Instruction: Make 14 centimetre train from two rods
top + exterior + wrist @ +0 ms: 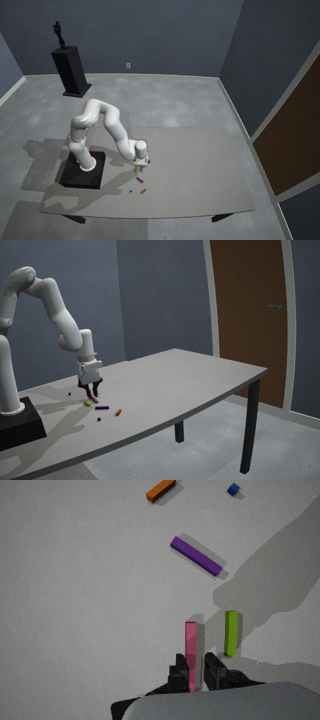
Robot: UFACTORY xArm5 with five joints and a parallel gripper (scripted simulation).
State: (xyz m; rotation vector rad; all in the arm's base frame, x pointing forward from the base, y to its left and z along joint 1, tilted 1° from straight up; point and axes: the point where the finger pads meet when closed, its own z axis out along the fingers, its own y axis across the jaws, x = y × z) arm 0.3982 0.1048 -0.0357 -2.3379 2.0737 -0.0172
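My gripper is now 30 mm above the pink rod. From my hand the other things lie so: lime rod (40 mm behind, 40 mm to the right, 30 mm below); orange rod (50 mm ahead, 200 mm to the right, 30 mm below); purple rod (10 mm ahead, 120 mm to the right, 30 mm below).
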